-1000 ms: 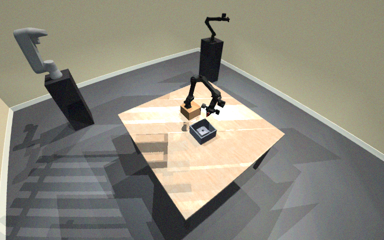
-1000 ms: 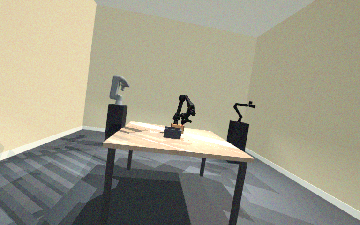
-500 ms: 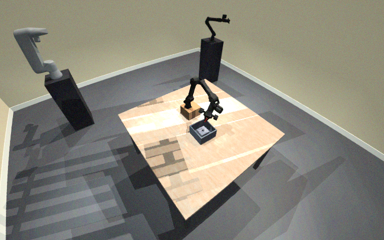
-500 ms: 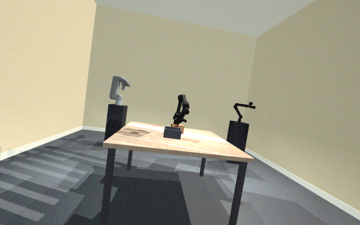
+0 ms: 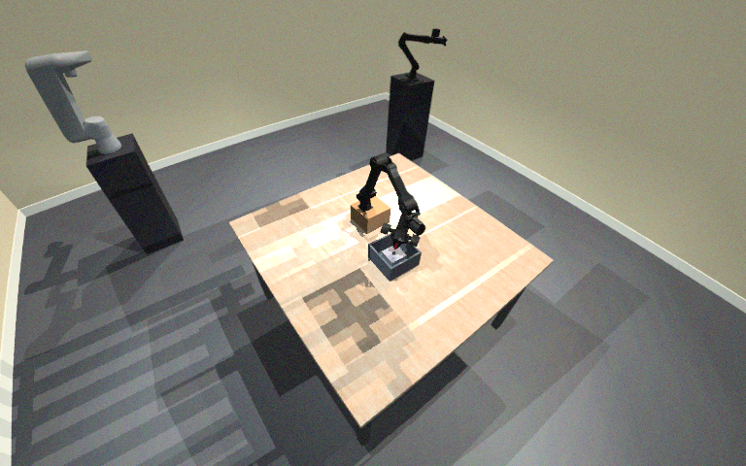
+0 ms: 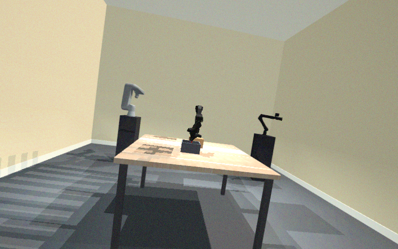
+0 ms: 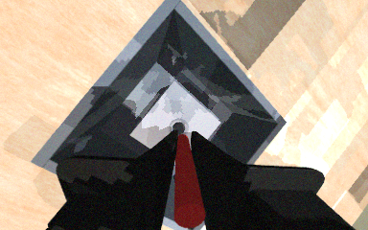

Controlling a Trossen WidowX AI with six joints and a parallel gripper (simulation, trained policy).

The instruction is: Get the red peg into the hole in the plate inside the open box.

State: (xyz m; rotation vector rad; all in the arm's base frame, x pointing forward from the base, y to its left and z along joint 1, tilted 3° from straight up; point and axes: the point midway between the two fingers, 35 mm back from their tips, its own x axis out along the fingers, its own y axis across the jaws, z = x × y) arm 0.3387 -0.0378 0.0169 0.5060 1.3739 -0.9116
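Now: the red peg 10 mm behind my gripper tip, 10 mm to the left of it and 20 mm above it. Also, from my gripper tip: grey box 10 mm behind, 80 mm below; pale grey plate 10 mm behind, 60 mm below.
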